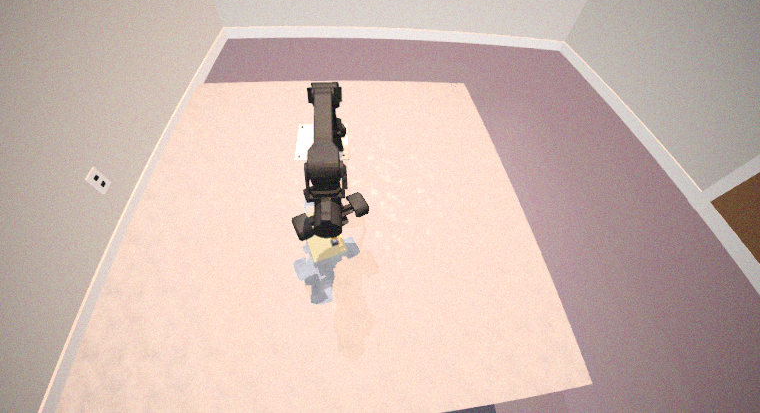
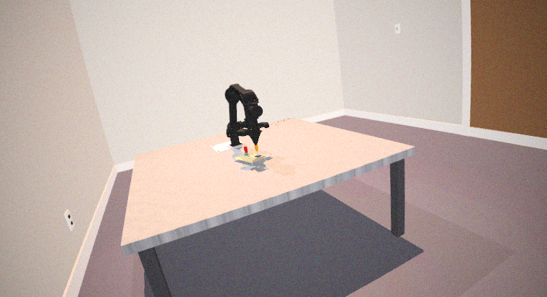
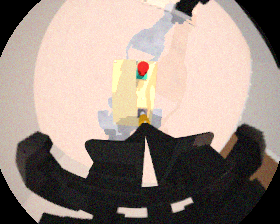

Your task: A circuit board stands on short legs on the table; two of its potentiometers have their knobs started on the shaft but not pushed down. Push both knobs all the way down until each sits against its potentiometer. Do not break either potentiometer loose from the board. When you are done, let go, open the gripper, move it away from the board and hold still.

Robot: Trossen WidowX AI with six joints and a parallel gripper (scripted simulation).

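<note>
My gripper tip is 8 cm past the red knob, 3 cm to the left of it and 3 cm above it. The rest, counted from my gripper tip: orange knob (1 cm below).
</note>
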